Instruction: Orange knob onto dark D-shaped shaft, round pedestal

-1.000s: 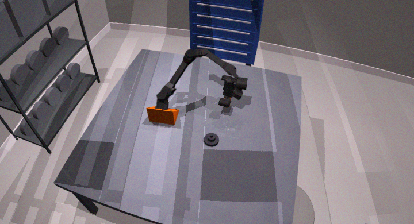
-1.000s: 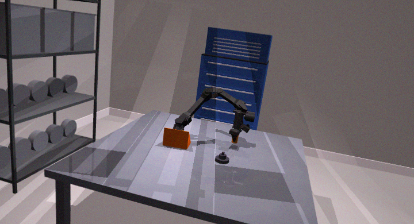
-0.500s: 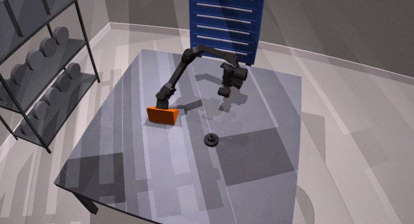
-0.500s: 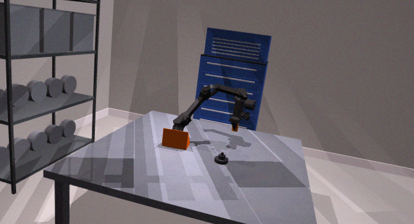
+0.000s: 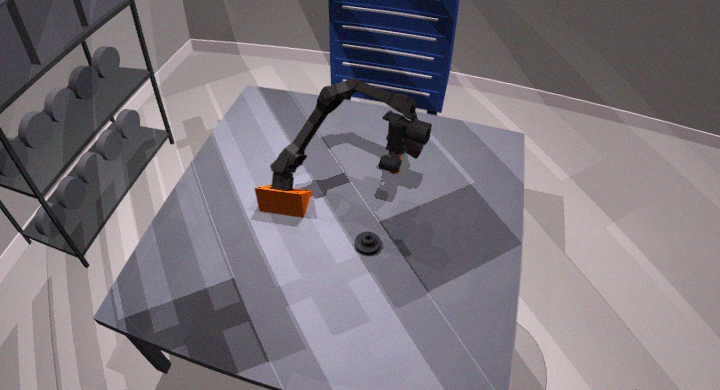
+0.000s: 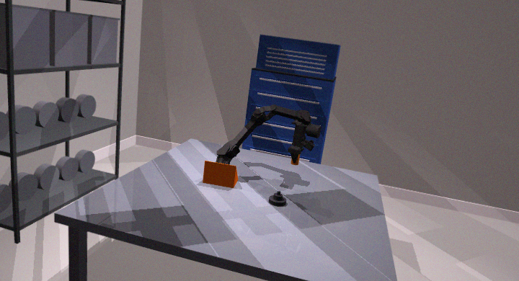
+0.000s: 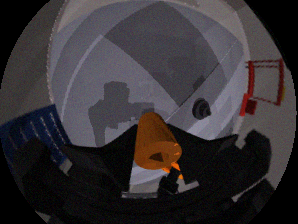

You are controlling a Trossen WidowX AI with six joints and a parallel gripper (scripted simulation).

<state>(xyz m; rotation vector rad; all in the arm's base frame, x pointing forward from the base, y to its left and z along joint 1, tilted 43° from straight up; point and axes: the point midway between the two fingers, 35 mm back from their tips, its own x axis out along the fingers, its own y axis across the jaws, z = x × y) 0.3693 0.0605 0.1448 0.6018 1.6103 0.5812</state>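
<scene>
The dark round pedestal lies 23 cm to the right of my gripper tip, 11 cm below it and 3 cm behind it. Round my gripper tip: orange knob 2 cm above.
</scene>
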